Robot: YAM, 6 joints.
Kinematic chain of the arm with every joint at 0, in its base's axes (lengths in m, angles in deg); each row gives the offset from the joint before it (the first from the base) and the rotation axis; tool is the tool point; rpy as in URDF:
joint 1: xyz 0 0 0.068 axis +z
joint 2: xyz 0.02 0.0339 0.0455 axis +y
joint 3: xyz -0.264 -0.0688 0 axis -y
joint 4: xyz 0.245 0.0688 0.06 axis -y
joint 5: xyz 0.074 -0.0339 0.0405 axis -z
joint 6: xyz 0.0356 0 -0.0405 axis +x
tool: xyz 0 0 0 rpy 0 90 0
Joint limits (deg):
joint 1: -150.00..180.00
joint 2: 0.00..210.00
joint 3: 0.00..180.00
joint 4: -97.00..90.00
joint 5: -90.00..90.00
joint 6: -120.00..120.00
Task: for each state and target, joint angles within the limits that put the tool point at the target. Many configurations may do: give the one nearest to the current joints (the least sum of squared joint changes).
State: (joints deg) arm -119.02 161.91 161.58 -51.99 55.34 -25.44
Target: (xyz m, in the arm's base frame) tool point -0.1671 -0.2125 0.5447
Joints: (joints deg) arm -121.87 109.63 166.33 -92.81 56.63 -25.44
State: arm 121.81 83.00 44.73 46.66 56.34 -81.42
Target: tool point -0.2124 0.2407 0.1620
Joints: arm 136.60 98.09 37.40 43.11 54.38 -81.42
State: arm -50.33 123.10 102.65 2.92 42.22 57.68
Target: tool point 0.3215 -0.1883 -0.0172
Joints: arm -26.77 137.29 66.88 -8.62 40.91 57.68
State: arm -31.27 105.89 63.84 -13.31 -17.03 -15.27
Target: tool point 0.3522 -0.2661 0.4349
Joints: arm -38.25 105.00 105.28 2.45 -14.74 -15.27
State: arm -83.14 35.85 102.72 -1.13 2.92 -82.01
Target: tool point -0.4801 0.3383 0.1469
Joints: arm -35.73 0.00 149.47 51.69 9.27 -82.01
